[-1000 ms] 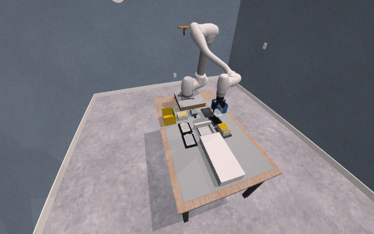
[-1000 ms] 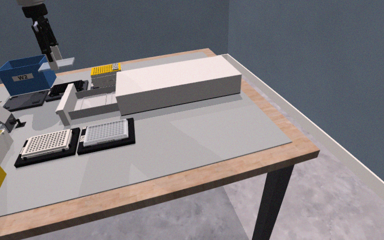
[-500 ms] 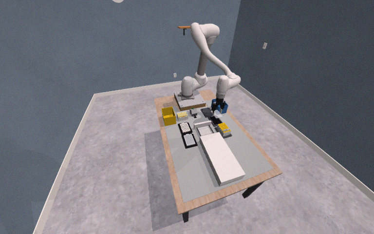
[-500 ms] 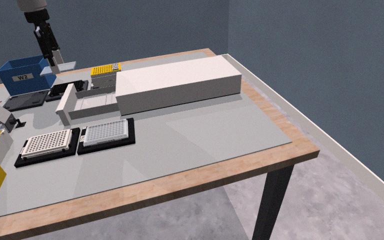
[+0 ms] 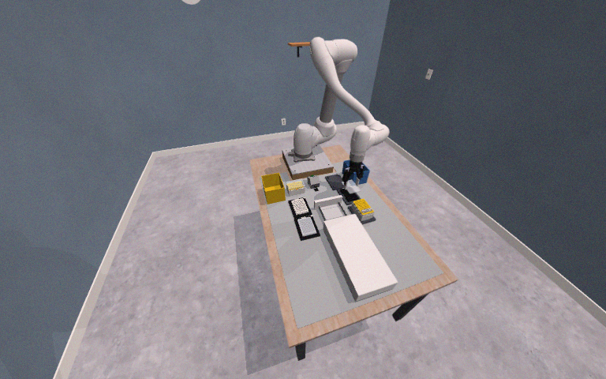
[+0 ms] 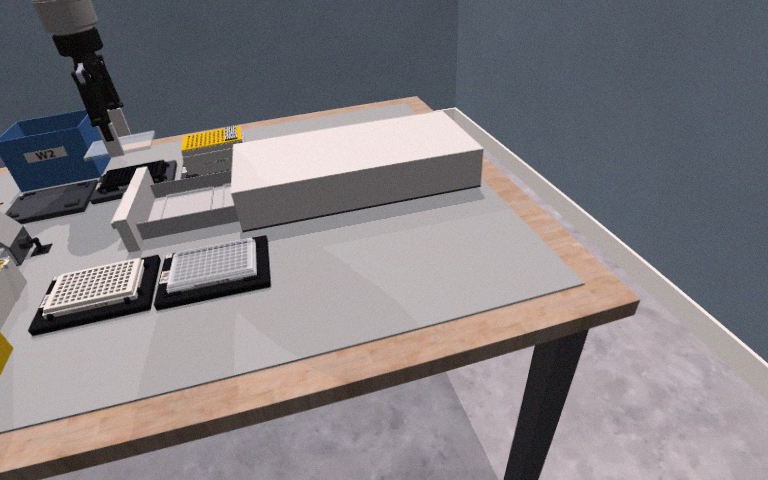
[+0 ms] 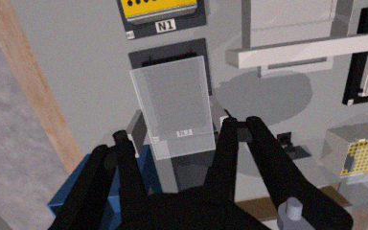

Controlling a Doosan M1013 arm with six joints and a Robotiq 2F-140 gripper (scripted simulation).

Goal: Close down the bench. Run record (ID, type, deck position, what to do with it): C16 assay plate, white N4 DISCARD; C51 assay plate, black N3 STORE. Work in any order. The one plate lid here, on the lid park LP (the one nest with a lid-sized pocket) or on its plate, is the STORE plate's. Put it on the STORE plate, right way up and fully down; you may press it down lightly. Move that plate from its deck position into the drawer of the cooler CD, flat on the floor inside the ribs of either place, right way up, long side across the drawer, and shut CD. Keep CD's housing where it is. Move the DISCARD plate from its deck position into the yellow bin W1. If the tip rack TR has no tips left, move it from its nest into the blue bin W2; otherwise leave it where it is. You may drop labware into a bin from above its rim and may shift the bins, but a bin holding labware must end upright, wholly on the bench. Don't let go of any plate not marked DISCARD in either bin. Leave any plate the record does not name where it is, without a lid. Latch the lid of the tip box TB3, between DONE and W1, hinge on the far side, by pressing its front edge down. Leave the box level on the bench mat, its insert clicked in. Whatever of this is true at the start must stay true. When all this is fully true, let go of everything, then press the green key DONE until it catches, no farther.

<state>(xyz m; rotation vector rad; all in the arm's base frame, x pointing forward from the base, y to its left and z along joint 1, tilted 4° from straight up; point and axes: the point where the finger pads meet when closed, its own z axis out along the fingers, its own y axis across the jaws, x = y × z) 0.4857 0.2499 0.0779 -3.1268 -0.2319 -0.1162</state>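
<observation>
The black plate lies 9 cm below my hand. Round my hand: blue bin W2: 20 cm behind, 11 cm to the left, 7 cm below; then grey plate lid: 2 cm below; then yellow tip rack TR: 17 cm ahead, 1 cm to the left, 6 cm below.
</observation>
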